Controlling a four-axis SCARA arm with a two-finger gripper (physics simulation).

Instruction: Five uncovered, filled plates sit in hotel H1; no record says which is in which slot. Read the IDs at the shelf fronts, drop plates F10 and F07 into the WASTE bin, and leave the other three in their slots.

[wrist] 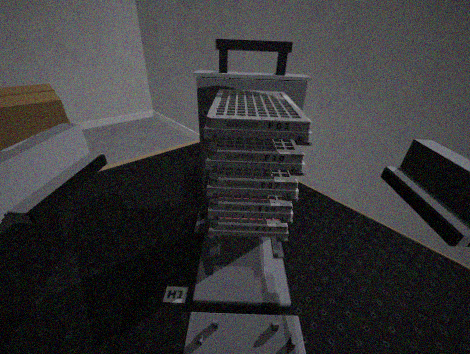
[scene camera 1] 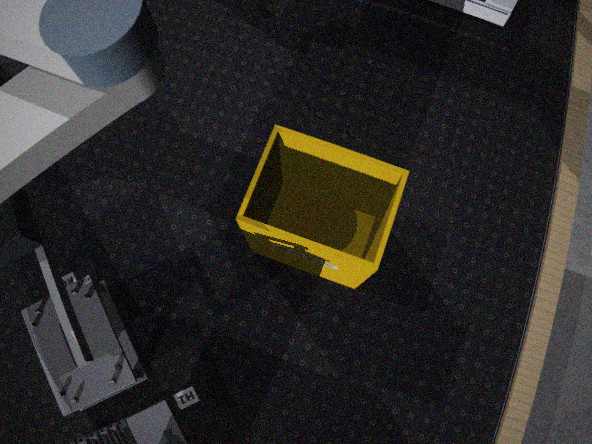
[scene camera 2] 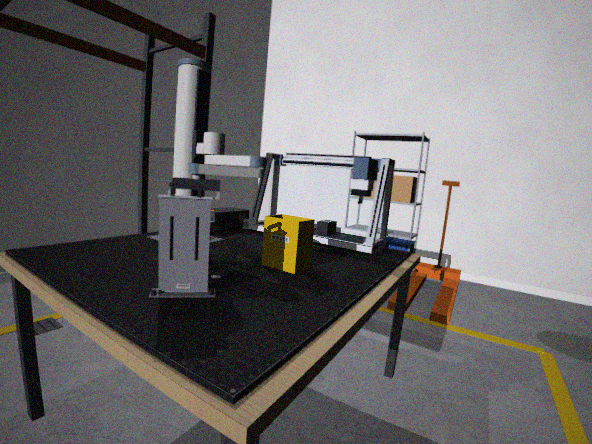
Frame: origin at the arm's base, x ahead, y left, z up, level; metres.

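Seen in the pictures: gripper, fingertip midpoint: [wrist: 243, 150] [scene camera 1: 14, 396] [scene camera 2: 193, 195].
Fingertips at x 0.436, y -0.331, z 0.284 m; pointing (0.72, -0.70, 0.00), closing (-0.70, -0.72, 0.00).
A point is followed by its place in that frame.
My gripper [wrist: 243, 150] {x 0.436, y -0.331, z 0.284 m} [scene camera 2: 195, 184] {x 0.436, y -0.331, z 0.284 m} is open and empty, its fingers at the left and right edges of the wrist view, with the plate stack beyond and between them. One pale finger [scene camera 1: 61, 312] {x 0.458, y -0.236, z 0.294 m} shows in scene camera 1. Hotel H1 [wrist: 301, 92] {x 0.525, y -0.519, z 0.279 m} [scene camera 2: 184, 250] {x 0.591, y -0.492, z 0.144 m} holds five stacked plates. The top plate [wrist: 257, 107] {x 0.506, y -0.417, z 0.278 m} has a faint ID that looks like F01 or F02. The second plate [wrist: 240, 156] {x 0.484, y -0.376, z 0.247 m} reads F10. The third plate [wrist: 240, 183] {x 0.484, y -0.377, z 0.219 m} ends in 07, its letter blurred. The lower two IDs are too blurred to read. The yellow WASTE bin [scene camera 1: 345, 156] {x 0.654, y 0.027, z 0.204 m} [scene camera 2: 304, 245] {x 0.726, y -0.032, z 0.116 m} stands upright.
A grey pegged platform [wrist: 239, 335] {x 0.431, y -0.337, z 0.073 m} [scene camera 1: 95, 320] {x 0.400, y -0.256, z 0.073 m} lies in front of the hotel, near the H1 tag [wrist: 175, 294] {x 0.547, y -0.318, z 0.013 m} [scene camera 1: 186, 397] {x 0.547, y -0.318, z 0.013 m}. A white gantry machine [scene camera 2: 320, 159] {x 0.425, y 0.623, z 0.489 m} stands behind the bin. A dark handle-shaped bar [wrist: 253, 45] {x 0.575, y -0.478, z 0.328 m} rises above the hotel's back.
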